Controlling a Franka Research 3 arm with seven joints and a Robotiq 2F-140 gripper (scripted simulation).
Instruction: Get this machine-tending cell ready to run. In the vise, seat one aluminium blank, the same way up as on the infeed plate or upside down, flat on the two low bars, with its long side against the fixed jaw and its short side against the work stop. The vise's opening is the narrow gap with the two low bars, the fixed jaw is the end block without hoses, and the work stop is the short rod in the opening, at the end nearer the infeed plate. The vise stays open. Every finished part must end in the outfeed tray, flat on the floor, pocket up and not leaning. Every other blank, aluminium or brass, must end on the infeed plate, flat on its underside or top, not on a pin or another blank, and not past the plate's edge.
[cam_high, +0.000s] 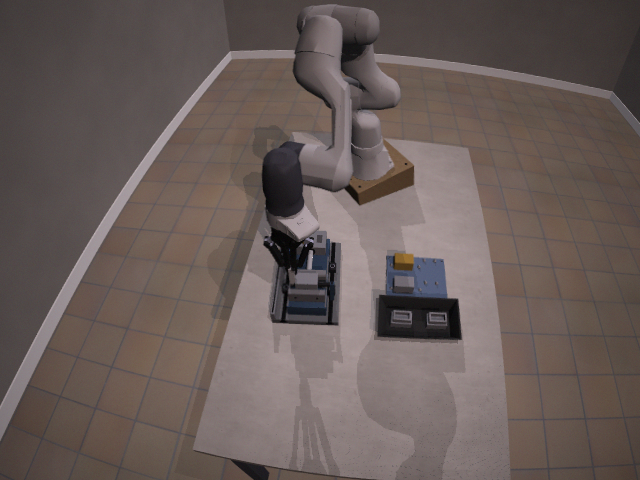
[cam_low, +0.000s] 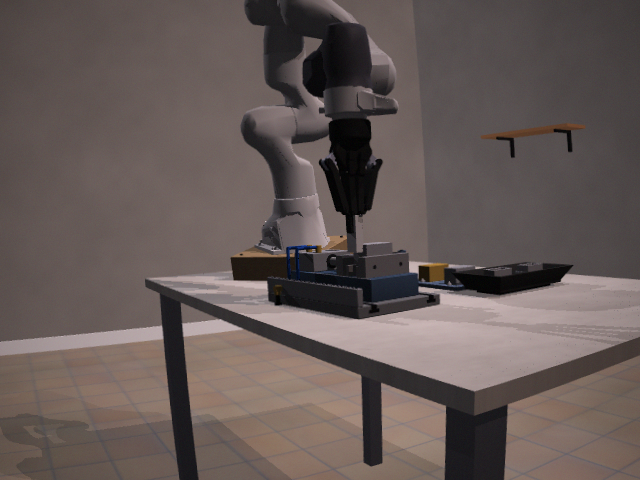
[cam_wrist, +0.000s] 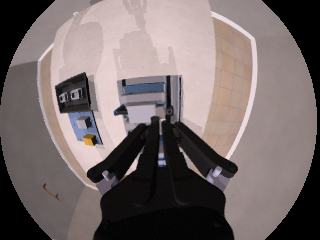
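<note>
Now: the dark rail 7 cm behind my hand, 5 cm to the right of it and 10 cm below it. Round my hand: brass blank: 12 cm behind, 33 cm to the left, 11 cm below.
</note>
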